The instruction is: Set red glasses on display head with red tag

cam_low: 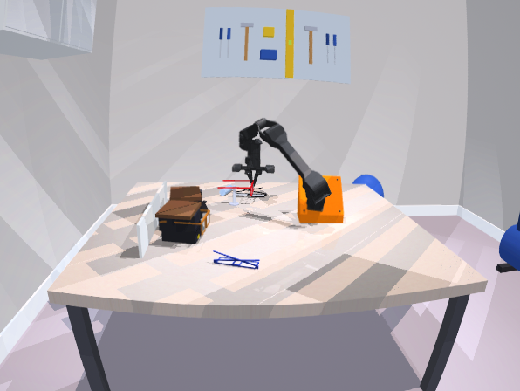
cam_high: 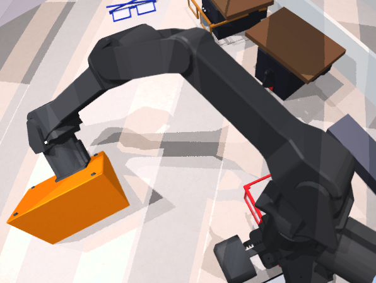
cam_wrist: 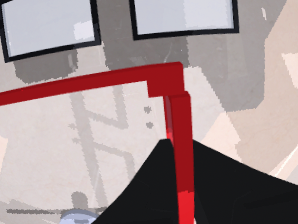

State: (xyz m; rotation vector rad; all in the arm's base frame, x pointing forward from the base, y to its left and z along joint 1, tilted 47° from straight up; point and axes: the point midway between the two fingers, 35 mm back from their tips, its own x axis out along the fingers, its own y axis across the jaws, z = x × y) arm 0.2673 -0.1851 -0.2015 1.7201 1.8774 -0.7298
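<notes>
Now: gripper tip 70 mm short of the peg stand, 100 mm to the right of it and 30 mm above it. The rest, counted from my gripper tip: white panel (320 mm ahead, 450 mm to the left); dark block (260 mm ahead, 80 mm to the left, 40 mm below); pale blue cylinder (140 mm ahead, 90 mm to the right, 40 mm below).
</notes>
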